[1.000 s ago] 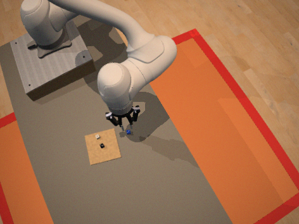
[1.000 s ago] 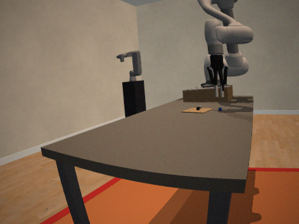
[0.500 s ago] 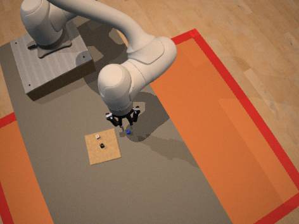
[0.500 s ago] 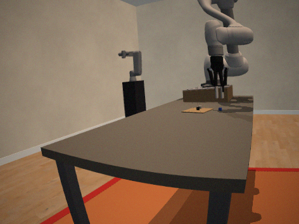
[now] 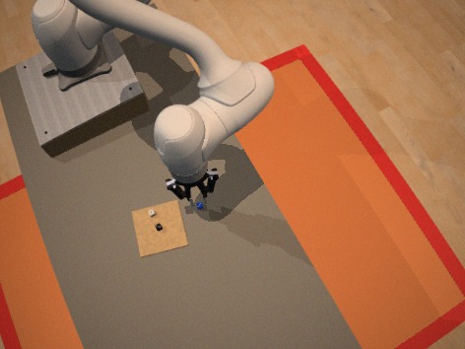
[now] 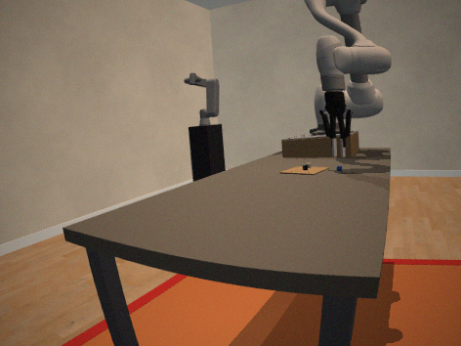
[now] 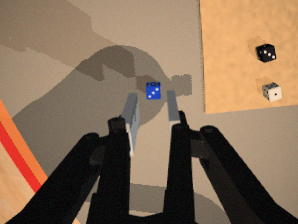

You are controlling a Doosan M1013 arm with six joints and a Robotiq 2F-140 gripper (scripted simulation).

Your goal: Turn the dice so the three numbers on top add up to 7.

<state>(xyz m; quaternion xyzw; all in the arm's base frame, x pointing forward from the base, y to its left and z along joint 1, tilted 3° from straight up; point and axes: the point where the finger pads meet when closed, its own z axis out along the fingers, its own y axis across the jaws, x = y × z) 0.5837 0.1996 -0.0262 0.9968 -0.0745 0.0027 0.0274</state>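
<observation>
Now: hand 8 cm above the blue die. The rest, counted from my hand: black die 13 cm to the right, 7 cm below, 2 cm ahead; tan mat 13 cm to the right, 8 cm below, 2 cm ahead; white die 14 cm to the right, 7 cm below, 3 cm behind.
</observation>
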